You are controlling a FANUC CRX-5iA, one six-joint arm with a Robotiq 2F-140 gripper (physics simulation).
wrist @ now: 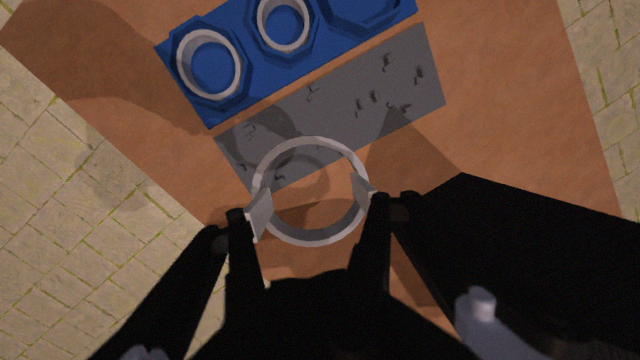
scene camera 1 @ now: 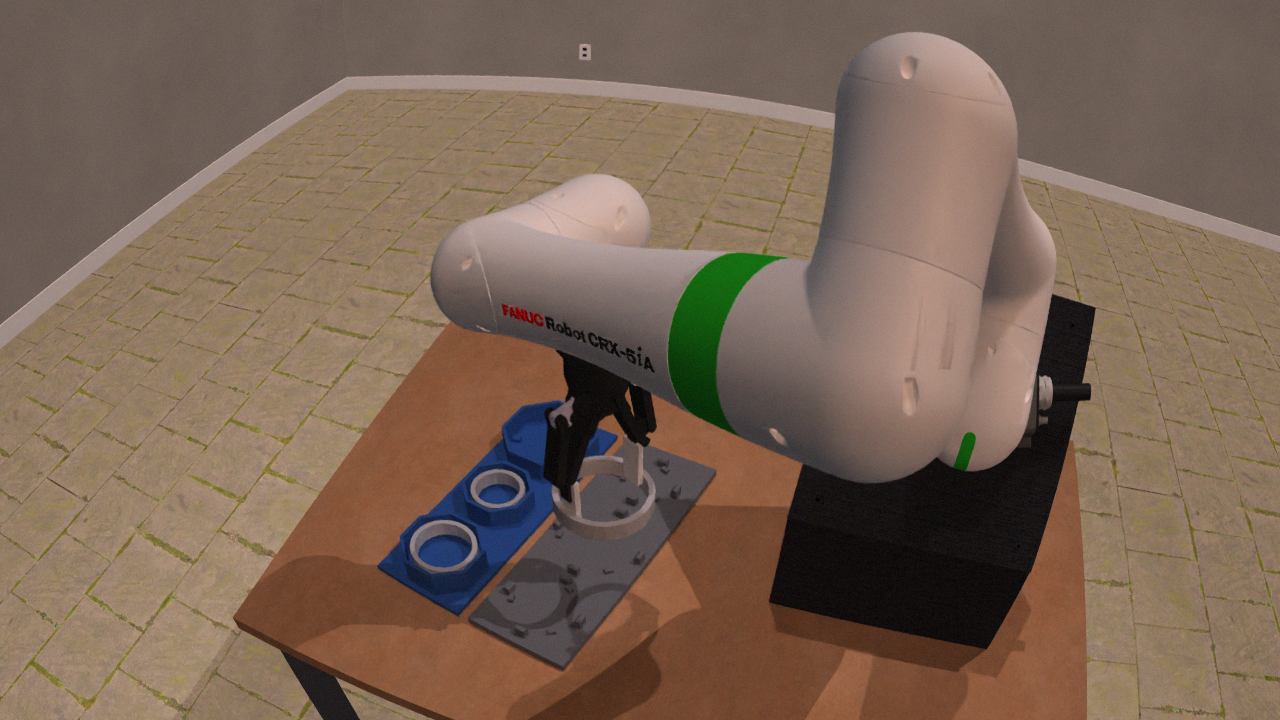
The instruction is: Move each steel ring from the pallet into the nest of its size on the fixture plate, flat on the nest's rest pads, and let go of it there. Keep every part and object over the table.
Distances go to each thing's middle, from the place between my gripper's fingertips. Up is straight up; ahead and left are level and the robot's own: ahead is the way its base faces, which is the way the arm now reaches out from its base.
I see my gripper 20 cm above the grey fixture plate point(scene camera 1: 541, 602), 9 cm to the left of it and 4 cm short of it. Round my hand: blue pallet point(scene camera 1: 501, 542): 21 cm ahead, 20 cm below, 13 cm to the right.
